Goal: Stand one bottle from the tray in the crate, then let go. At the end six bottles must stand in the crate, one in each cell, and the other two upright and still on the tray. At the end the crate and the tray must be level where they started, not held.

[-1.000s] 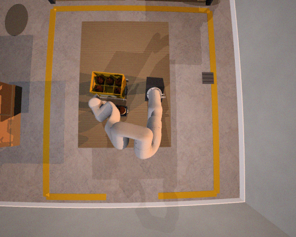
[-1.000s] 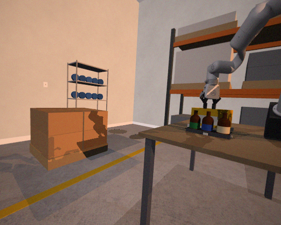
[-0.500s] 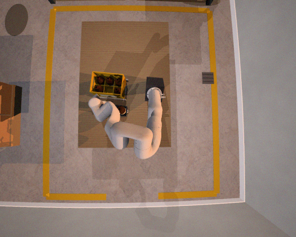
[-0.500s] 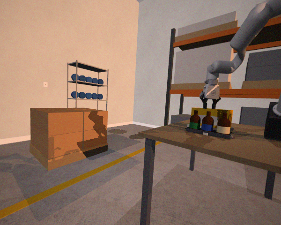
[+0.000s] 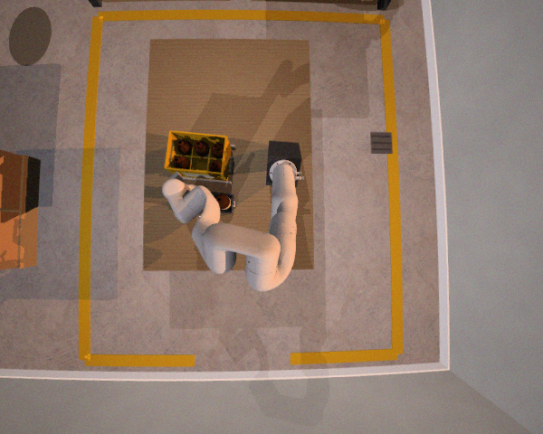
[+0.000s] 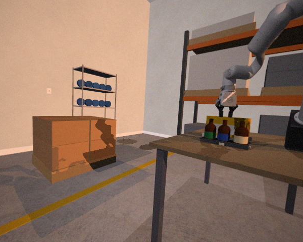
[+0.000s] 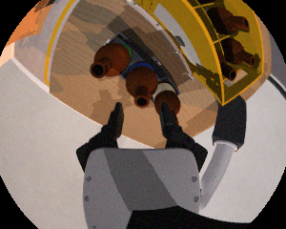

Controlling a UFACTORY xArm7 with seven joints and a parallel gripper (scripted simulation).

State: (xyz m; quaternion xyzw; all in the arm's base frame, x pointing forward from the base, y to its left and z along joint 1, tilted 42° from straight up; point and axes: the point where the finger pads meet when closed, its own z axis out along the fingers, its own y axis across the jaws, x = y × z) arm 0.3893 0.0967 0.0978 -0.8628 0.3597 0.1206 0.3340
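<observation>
Right now my hand is 180 mm above the dark tray. Also, from my hand: yellow crate 230 mm to the right, 110 mm below, 20 mm ahead.
</observation>
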